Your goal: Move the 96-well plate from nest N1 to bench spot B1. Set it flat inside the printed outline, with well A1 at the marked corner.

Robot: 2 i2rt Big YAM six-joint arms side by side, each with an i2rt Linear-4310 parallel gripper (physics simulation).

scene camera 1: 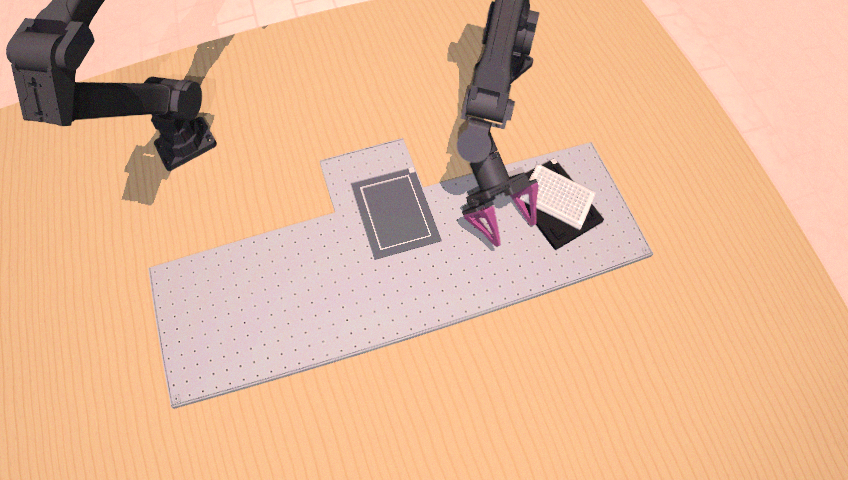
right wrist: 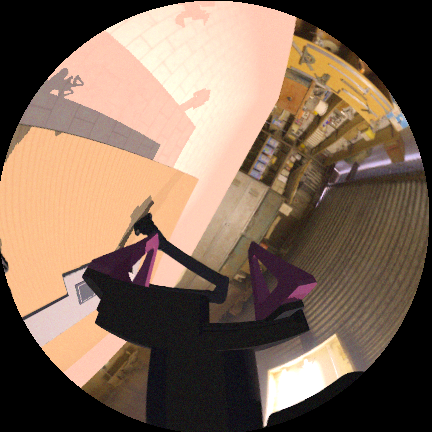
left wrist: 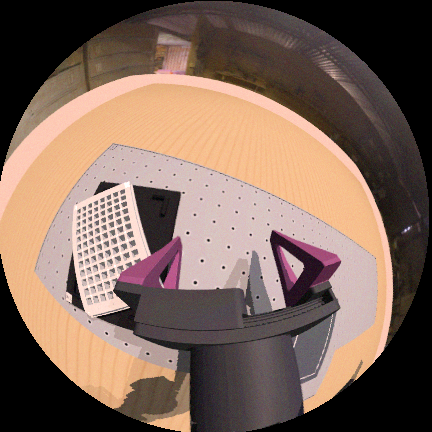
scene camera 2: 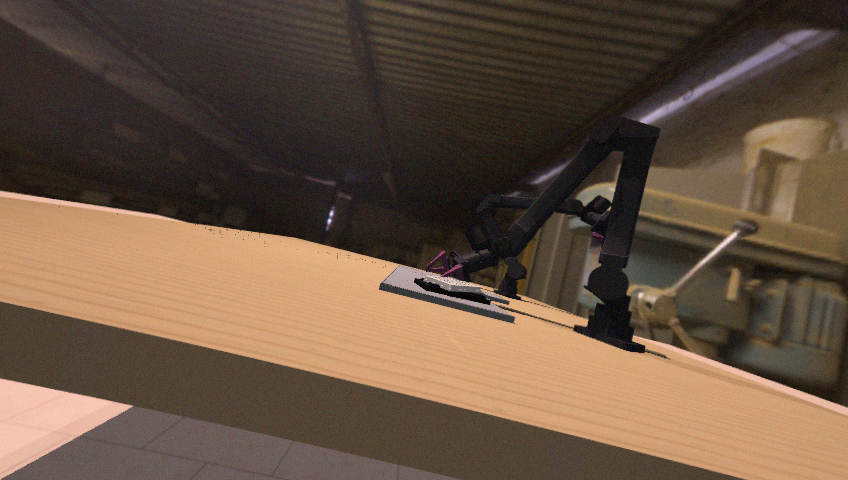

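Pixels of known places: left gripper, fingertip midpoint: (scene camera 1: 516, 235) (left wrist: 226, 238) (scene camera 2: 430, 275); right gripper, fingertip midpoint: (right wrist: 204, 242); left arm's base, origin of the base link: (right wrist: 142, 223) (scene camera 2: 606, 341); right arm's base, origin of the base link: (scene camera 1: 186, 145) (scene camera 2: 506, 296).
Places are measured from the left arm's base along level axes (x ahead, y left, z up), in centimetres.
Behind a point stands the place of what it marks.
The white 96-well plate (scene camera 1: 562, 196) {y -21.6, x 30.9, z 4.2 cm} (scene camera 2: 455, 284) {y -17.6, x 32.8, z 4.0 cm} (left wrist: 107, 250) {y -22.3, x 29.4, z 4.2 cm} sits skewed and out of line on the black nest (scene camera 1: 556, 234) {y -28.2, x 34.8, z 2.9 cm} (left wrist: 162, 205) {y -28.0, x 34.2, z 3.0 cm}, turned relative to it. My left gripper (scene camera 1: 516, 234) {y -34.0, x 29.5, z 3.6 cm} (left wrist: 226, 238) {y -34.0, x 29.5, z 3.6 cm} is open and low over the board, left of the plate in scene camera 1; its finger nearer the plate is close beside the plate's edge. Whether they touch I cannot tell. The dark pad with the printed white outline (scene camera 1: 395, 211) {y -44.8, x 9.4, z 1.4 cm} (left wrist: 315, 350) {y -45.9, x 7.3, z 1.5 cm} lies left of the gripper in scene camera 1, with a small white corner mark. My right gripper (right wrist: 204, 242) {y -24.2, x -45.4, z 36.9 cm} is open, with nothing between its fingers.
The perforated board (scene camera 1: 285, 297) {y -70.7, x 7.4, z 1.3 cm} (left wrist: 215, 200) {y -34.8, x 35.4, z 1.3 cm} lies on the wooden table (scene camera 1: 416, 404) {y -68.2, x 36.9, z 0.0 cm} and carries the nest and the pad. The right arm (scene camera 1: 119, 98) {y -72.0, x -26.8, z 29.7 cm} stands at the upper left of scene camera 1, away from the plate.
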